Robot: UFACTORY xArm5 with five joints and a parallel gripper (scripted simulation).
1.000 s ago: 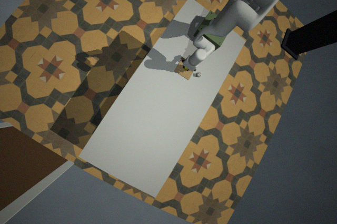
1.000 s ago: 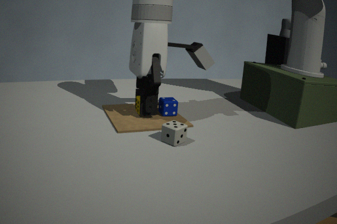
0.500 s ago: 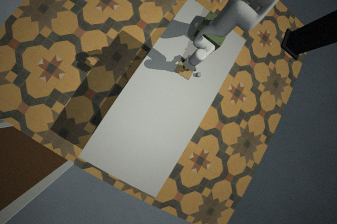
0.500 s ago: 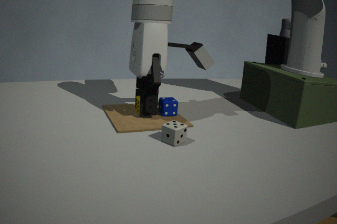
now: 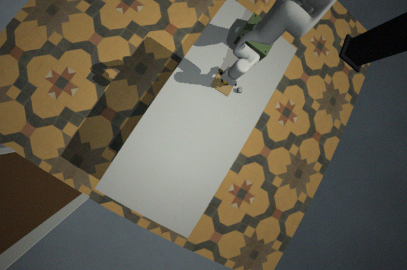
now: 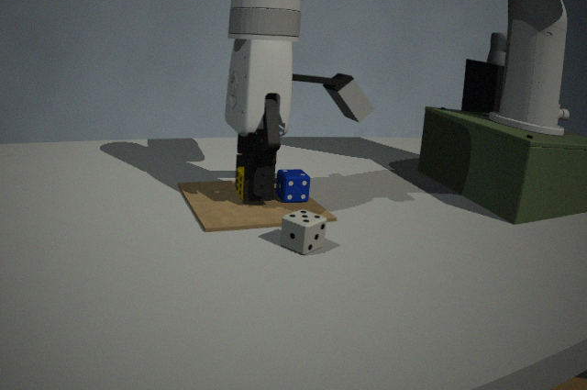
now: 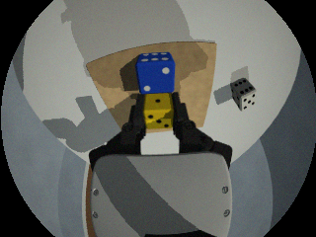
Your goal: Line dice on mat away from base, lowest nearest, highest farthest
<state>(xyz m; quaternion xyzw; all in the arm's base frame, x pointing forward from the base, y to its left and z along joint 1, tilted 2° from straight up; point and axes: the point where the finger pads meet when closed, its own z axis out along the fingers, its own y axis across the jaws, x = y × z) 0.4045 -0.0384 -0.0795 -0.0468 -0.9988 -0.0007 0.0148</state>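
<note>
The yellow die is 1 cm below my hand. Also, from my hand: white die (12 cm to the left, 2 cm below); then blue die (4 cm behind, 1 cm below); then tan mat (3 cm below).
</note>
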